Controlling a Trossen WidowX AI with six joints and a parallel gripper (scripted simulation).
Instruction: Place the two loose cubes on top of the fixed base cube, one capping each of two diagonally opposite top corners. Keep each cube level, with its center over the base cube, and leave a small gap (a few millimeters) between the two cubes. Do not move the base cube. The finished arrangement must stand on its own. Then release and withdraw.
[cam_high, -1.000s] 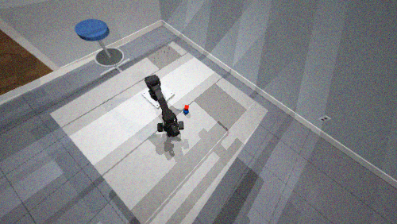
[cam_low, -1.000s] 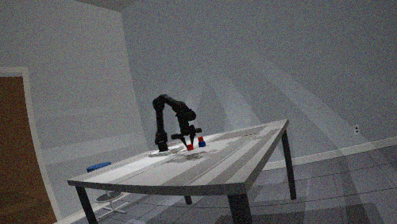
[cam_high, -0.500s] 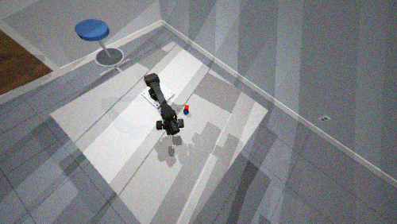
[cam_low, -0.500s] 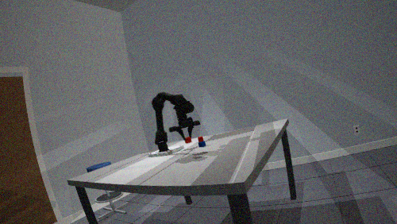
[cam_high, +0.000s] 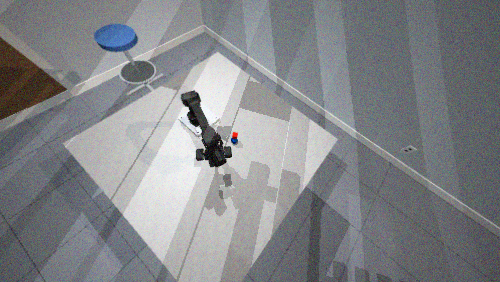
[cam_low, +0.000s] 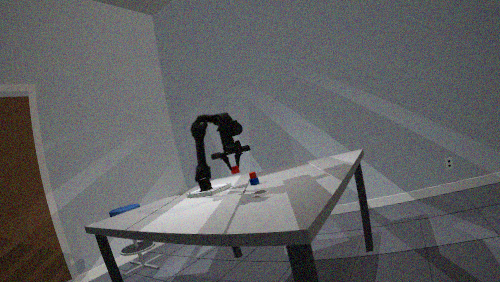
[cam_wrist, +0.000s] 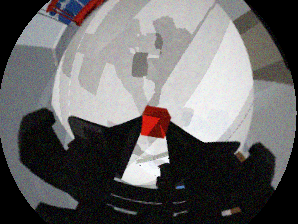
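My gripper tip is now 210 mm to the right of the blue base cube, 110 mm above it and 10 mm past it. Also, from my gripper tip: red cube: right at my gripper tip.
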